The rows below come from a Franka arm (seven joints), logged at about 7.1 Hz.
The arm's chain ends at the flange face. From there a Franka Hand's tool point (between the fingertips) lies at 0.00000 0.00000 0.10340 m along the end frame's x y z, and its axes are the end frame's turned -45 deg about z.
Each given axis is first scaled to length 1.
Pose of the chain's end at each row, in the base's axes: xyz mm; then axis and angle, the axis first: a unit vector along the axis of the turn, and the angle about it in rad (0 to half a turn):
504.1 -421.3 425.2 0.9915 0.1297 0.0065 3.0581
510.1 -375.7 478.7 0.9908 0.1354 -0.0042 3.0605
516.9 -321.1 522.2 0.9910 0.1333 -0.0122 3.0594
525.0 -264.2 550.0 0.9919 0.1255 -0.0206 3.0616
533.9 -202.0 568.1 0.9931 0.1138 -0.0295 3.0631
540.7 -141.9 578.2 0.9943 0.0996 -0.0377 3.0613
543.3 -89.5 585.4 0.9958 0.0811 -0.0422 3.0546
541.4 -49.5 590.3 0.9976 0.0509 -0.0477 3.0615
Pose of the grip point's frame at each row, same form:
506.5 -429.7 322.2 0.8664 0.4993 -0.0100 3.0595
510.4 -384.1 375.6 0.8634 0.5042 -0.0194 3.0699
515.5 -329.8 419.2 0.8643 0.5022 -0.0270 3.0750
521.8 -272.9 447.0 0.8680 0.4953 -0.0343 3.0835
528.8 -210.7 465.2 0.8735 0.4849 -0.0423 3.0916
533.8 -150.9 475.4 0.8800 0.4723 -0.0502 3.0963
535.4 -99.2 482.8 0.8884 0.4557 -0.0556 3.0935
532.0 -58.3 487.7 0.9016 0.4285 -0.0594 3.1041

